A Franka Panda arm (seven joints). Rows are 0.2 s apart.
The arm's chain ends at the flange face. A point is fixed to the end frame.
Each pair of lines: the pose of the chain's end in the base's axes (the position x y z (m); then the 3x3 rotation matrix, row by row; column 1 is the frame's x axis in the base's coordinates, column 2 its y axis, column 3 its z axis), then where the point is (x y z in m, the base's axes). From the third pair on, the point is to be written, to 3 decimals.
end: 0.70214 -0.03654 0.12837; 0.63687 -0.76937 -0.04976; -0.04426 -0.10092 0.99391; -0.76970 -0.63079 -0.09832
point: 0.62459 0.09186 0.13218
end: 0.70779 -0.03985 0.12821; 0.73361 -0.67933 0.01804; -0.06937 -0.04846 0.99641; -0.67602 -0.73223 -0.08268
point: 0.63751 0.09266 0.12414
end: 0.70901 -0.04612 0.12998; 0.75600 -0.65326 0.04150; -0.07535 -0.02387 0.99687; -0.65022 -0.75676 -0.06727
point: 0.642 0.088 0.125
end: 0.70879 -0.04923 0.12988; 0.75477 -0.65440 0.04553; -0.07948 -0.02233 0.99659; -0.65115 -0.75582 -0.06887
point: 0.642 0.085 0.125
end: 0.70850 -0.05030 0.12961; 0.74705 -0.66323 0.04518; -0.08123 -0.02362 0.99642; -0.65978 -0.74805 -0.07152
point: 0.642 0.084 0.125
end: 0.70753 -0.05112 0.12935; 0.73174 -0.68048 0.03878; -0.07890 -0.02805 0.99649; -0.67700 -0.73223 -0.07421
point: 0.640 0.083 0.126
